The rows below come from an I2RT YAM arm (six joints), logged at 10 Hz.
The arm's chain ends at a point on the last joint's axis. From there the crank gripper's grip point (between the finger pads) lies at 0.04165 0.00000 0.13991 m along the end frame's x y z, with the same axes.
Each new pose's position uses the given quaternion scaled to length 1; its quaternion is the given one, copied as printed.
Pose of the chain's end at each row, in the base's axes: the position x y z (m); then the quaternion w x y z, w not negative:
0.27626, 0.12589, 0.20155, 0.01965, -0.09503, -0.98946, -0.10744
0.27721, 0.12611, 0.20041, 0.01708, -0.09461, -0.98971, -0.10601
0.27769, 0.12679, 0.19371, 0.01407, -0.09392, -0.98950, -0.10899
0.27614, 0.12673, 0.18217, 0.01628, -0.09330, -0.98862, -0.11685
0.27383, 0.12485, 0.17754, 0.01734, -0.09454, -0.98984, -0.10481
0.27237, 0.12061, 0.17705, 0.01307, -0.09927, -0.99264, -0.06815
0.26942, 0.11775, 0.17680, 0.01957, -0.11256, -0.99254, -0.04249
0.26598, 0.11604, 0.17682, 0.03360, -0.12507, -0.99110, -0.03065
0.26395, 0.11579, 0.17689, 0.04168, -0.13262, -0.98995, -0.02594
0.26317, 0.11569, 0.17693, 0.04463, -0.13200, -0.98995, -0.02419
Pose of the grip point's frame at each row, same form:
0.23281, 0.16382, 0.06745, 0.01965, -0.09503, -0.98946, -0.10744
0.23441, 0.16357, 0.06597, 0.01708, -0.09461, -0.98971, -0.10601
0.23576, 0.16495, 0.05919, 0.01407, -0.09392, -0.98950, -0.10899
0.23378, 0.16701, 0.04840, 0.01628, -0.09330, -0.98862, -0.11685
0.23092, 0.16198, 0.04304, 0.01734, -0.09454, -0.98984, -0.10481
0.22982, 0.14804, 0.04013, 0.01307, -0.09927, -0.99264, -0.06815
0.22476, 0.13940, 0.03952, 0.01957, -0.11256, -0.99254, -0.04249
0.21748, 0.13596, 0.04058, 0.03360, -0.12507, -0.99110, -0.03065
0.21333, 0.13537, 0.04138, 0.04168, -0.13262, -0.98995, -0.02594
0.21167, 0.13483, 0.04169, 0.04463, -0.13200, -0.98995, -0.02419

